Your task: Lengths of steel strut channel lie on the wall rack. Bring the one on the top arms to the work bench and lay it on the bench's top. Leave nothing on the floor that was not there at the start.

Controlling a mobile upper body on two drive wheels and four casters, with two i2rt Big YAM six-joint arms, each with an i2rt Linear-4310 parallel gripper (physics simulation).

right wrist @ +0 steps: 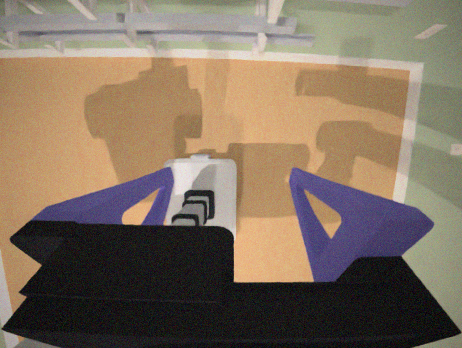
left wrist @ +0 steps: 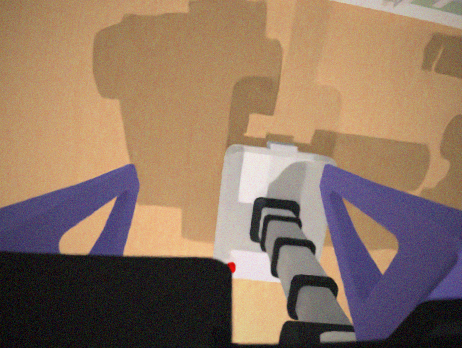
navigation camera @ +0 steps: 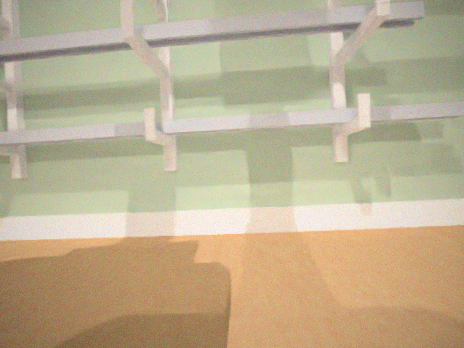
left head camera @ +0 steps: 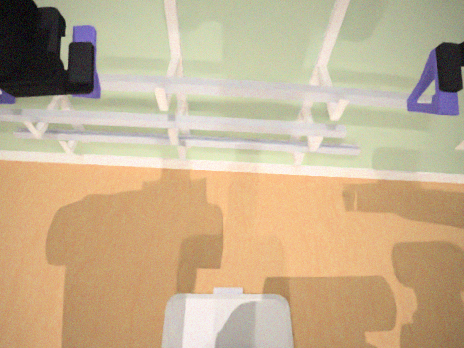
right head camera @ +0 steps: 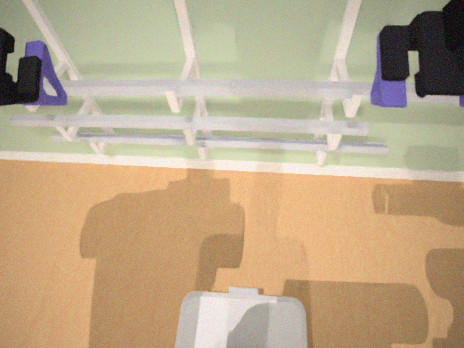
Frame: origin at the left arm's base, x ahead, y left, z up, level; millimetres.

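Where they show: left gripper, fingertip midpoint: (left wrist: 229, 174) (left head camera: 56, 95) (right head camera: 31, 103); right gripper, fingertip midpoint: (right wrist: 231, 174) (left head camera: 443, 108) (right head camera: 416, 99).
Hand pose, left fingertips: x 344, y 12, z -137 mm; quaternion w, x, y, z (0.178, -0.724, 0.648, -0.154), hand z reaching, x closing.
Each offset is from my left fingertips to the top centre of the thing. "spot": to the spot under its first point. Level surfaces: height alone.
The top strut {spot: 526 mm ahead, 287 mm right, 392 mm down} (left head camera: 250, 88) (right head camera: 275, 89) lies across the top arms of the white wall rack {spot: 781 mm ahead, 7 mm left, 330 mm down} (left head camera: 172, 30) (right head camera: 185, 27). My left gripper (left head camera: 47, 96) (left wrist: 229, 174) is open and empty. In both head views its finger overlaps the top strut at the left. My right gripper (right head camera: 427, 100) (right wrist: 231, 174) is open and empty. In both head views its finger overlaps the top strut at the right. I cannot tell how far either gripper is from the strut. The work bench does not show in these views.
A middle strut {spot: 592 mm ahead, 272 mm right, 629 mm down} (left head camera: 240, 123) (right head camera: 270, 123) and a bottom strut {spot: 692 mm ahead, 292 mm right, 868 mm down} (left head camera: 240, 142) (right head camera: 260, 143) lie on the lower rack arms near the green wall (navigation camera: 210, 195). My pale base (left head camera: 200, 320) (right head camera: 210, 320) stands on the orange floor {1272 mm down} (left head camera: 240, 225), where several shadows fall.
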